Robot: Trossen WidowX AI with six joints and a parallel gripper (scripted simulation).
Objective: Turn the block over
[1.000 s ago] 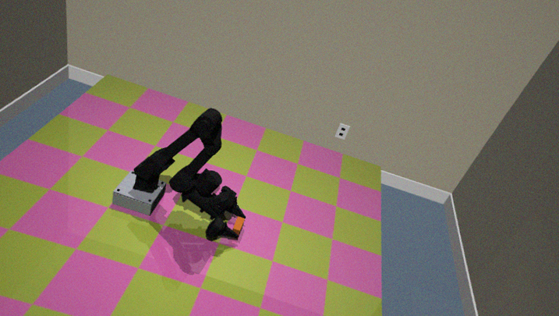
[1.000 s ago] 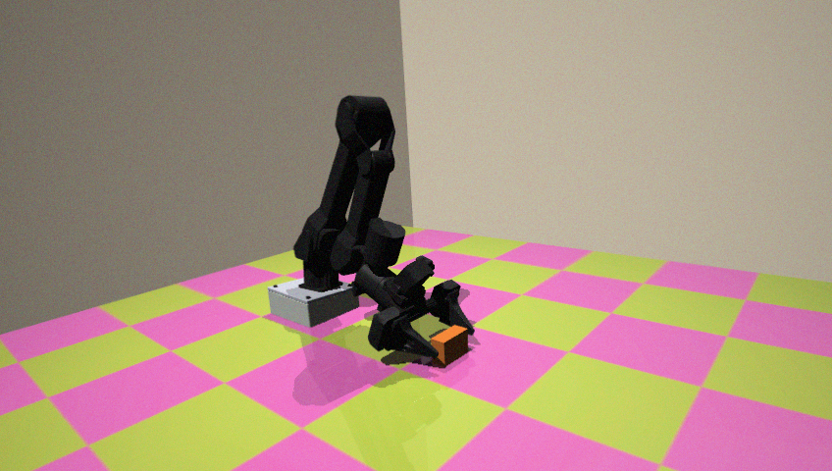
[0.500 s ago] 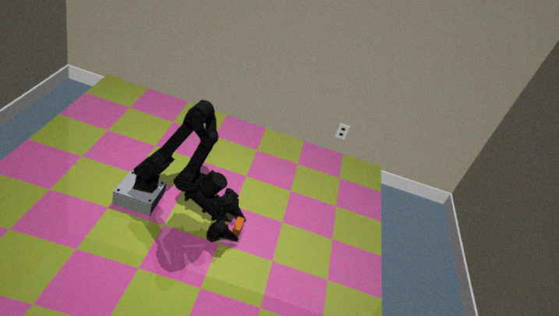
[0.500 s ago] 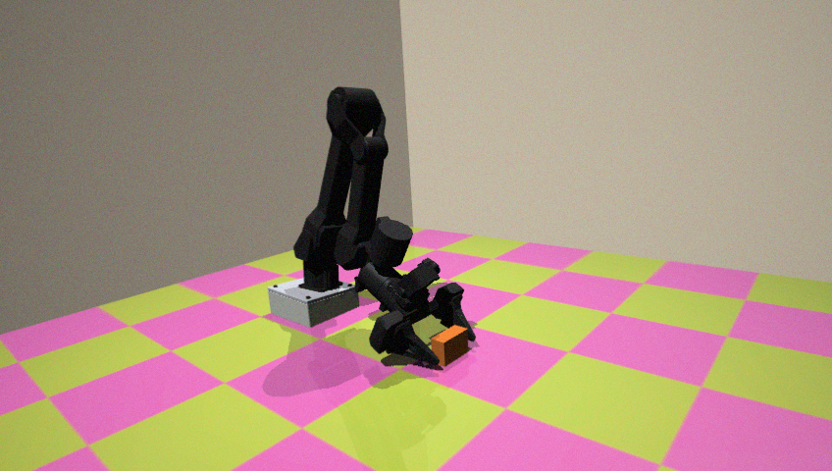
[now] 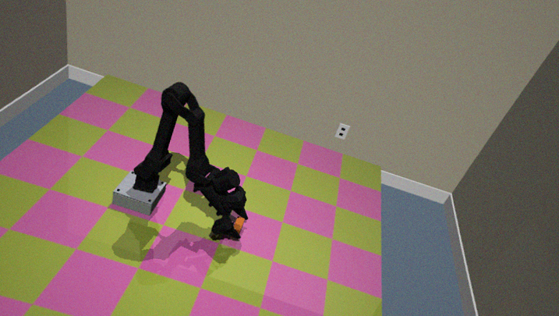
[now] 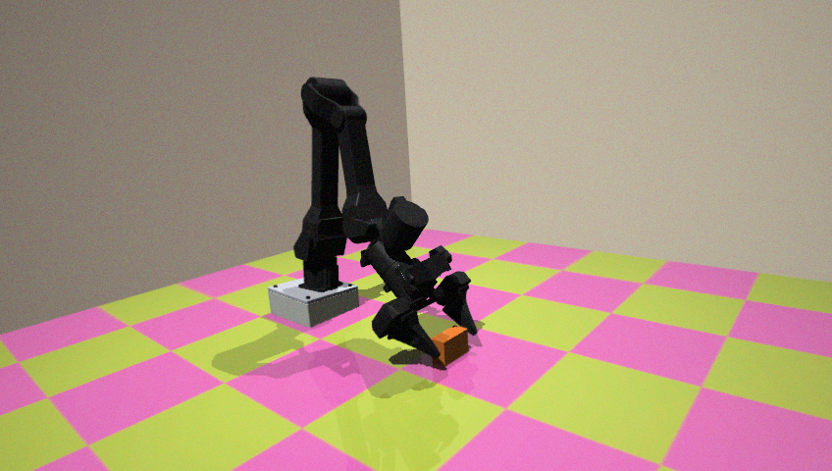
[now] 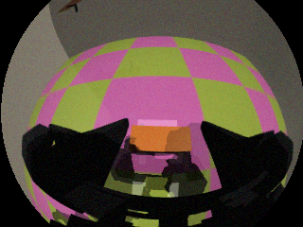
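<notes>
Right now my gripper tip is 20 mm past the block, 10 mm to the right of it and 10 mm above it.
</notes>
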